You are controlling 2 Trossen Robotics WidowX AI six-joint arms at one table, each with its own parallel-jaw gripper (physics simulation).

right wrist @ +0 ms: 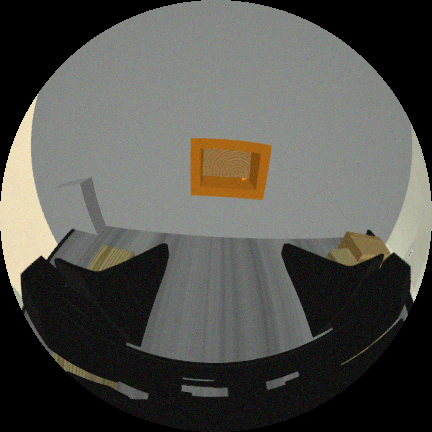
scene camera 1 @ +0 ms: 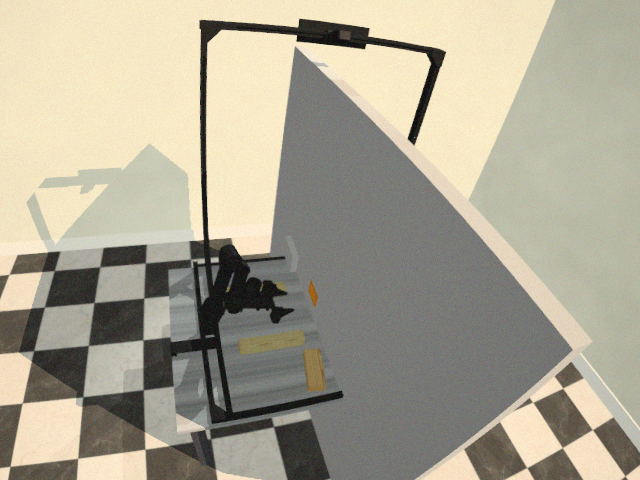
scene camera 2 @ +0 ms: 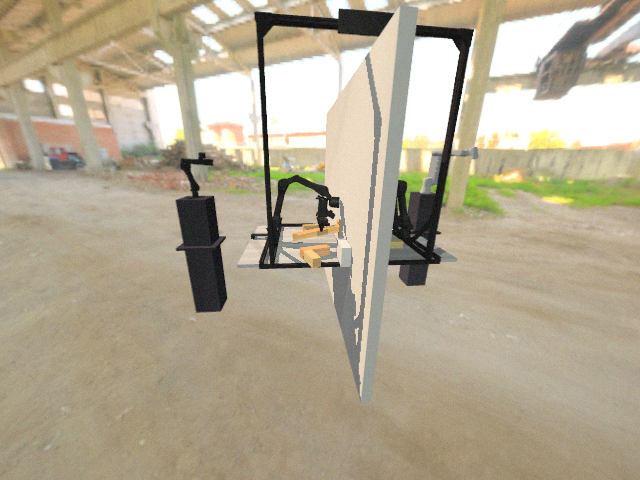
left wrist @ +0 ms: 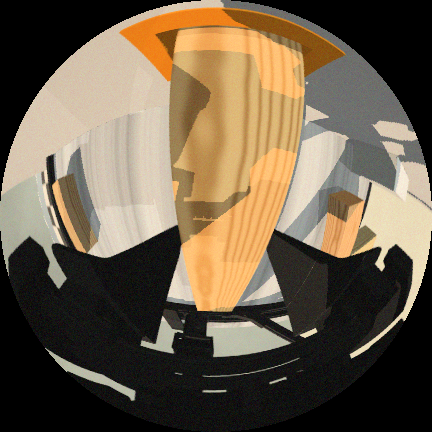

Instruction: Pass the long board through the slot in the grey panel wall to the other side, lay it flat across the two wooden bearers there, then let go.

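Places are measured from the left arm's base along level axes (x right, y back, z down), in millimetres.
Where they show: left gripper, between the fingertips: (scene camera 2: 320, 230) (left wrist: 224, 232); right gripper, between the fingertips: (right wrist: 227, 250) (scene camera 1: 290, 301); left arm's base, origin of its link: (left wrist: 196, 316); right arm's base, origin of its link: (scene camera 1: 208, 328) (scene camera 2: 404, 236).
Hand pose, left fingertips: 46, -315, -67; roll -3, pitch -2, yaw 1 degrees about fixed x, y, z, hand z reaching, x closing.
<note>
Each offset is from my left fingertips to the top centre of the thing, as dx, dy, dz. "*": to the spot under its first point.
The long wooden board (scene camera 2: 305, 235) (left wrist: 215, 150) is held above the table by my left gripper (scene camera 2: 321, 227) (left wrist: 224, 232), which is shut on it. Its far end reaches into the orange-framed slot (left wrist: 145, 32) (right wrist: 196, 167) (scene camera 1: 313, 293). In the right wrist view, its ringed end face @(* +3, -157, -21) (right wrist: 225, 162) shows inside the opening, recessed from the frame's near face. My right gripper (scene camera 1: 289, 301) (right wrist: 227, 250) is open and empty on the other side, facing the slot. Two pale yellow bearers @(-152, -371, +42) (scene camera 1: 271, 342) @(* +109, -266, +42) (right wrist: 112, 256) lie there, one each side of this gripper; the second bearer (scene camera 1: 280, 285) (right wrist: 342, 256) is partly hidden.
The tall grey panel wall (scene camera 1: 392, 248) (scene camera 2: 356, 134) divides the table. A brown block @(-299, -241, +48) (scene camera 1: 314, 369) (right wrist: 365, 245) lies near the wall on the right arm's side. More wooden blocks @(+316, +79, +36) (scene camera 2: 311, 257) @(+218, +55, +36) (left wrist: 345, 220) @(-294, +29, +42) (left wrist: 75, 215) lie on the left arm's side. A black frame (scene camera 1: 204, 155) surrounds the table.
</note>
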